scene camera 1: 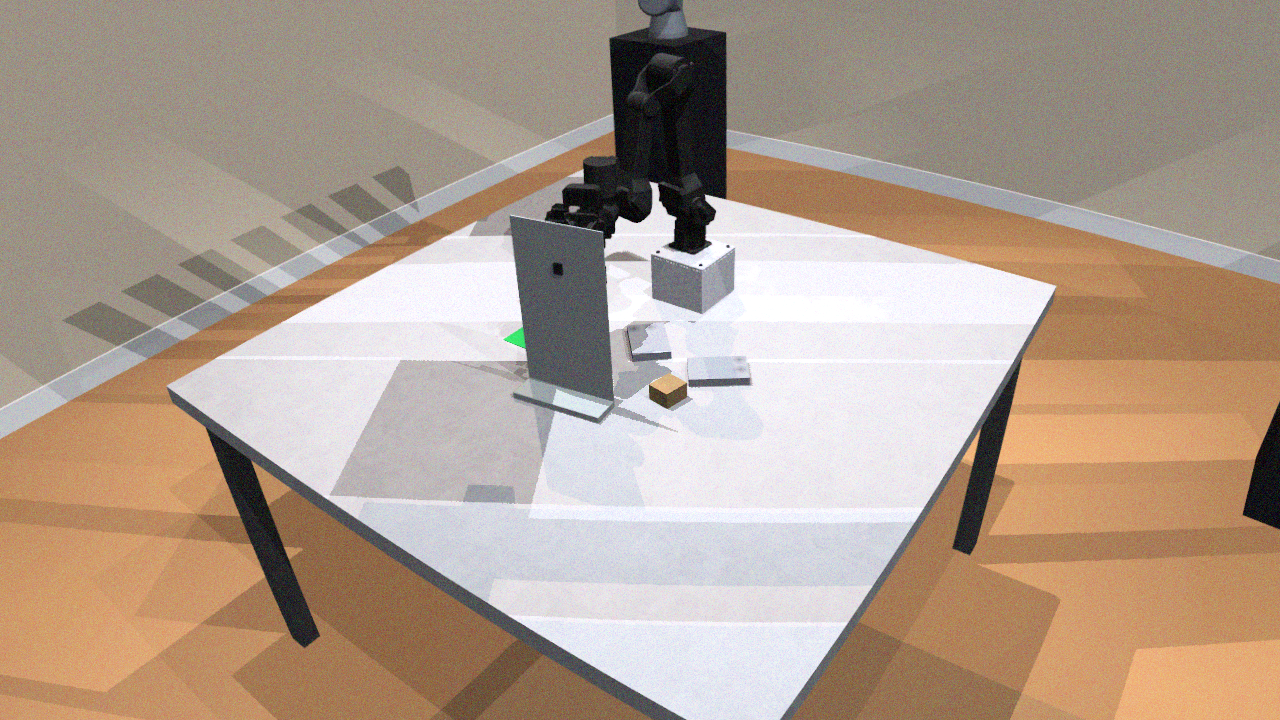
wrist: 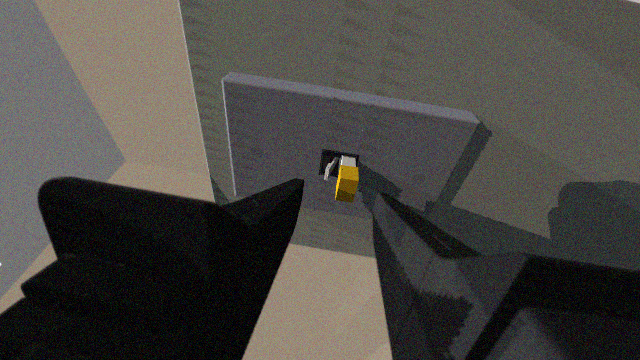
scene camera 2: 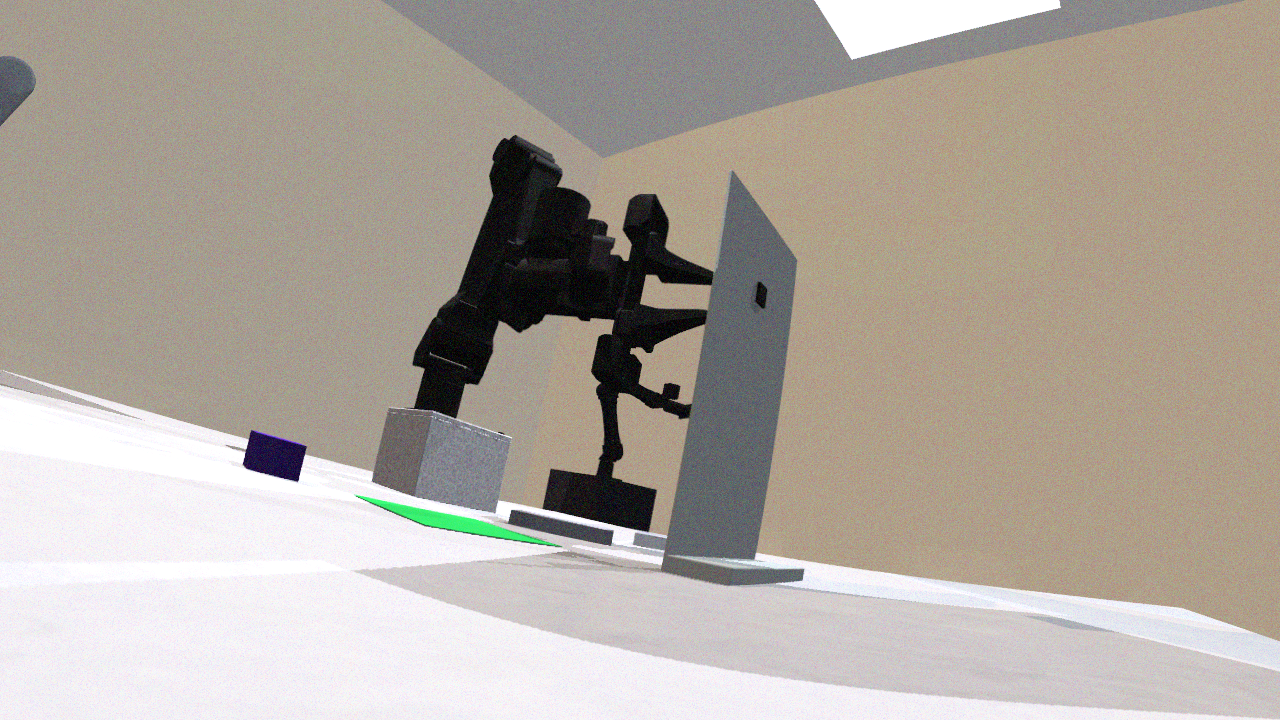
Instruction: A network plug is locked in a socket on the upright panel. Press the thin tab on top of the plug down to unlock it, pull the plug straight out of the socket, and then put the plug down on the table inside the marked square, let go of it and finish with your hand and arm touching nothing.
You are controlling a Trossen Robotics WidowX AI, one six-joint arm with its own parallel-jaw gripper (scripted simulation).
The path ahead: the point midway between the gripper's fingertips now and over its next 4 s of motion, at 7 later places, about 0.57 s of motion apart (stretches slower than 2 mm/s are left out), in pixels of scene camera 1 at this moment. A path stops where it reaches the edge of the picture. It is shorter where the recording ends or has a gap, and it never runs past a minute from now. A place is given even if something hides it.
My gripper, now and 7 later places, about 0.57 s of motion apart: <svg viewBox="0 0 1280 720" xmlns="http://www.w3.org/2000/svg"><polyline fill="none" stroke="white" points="570,260 565,265 566,264 570,260 573,258 577,255 580,252 584,250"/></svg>
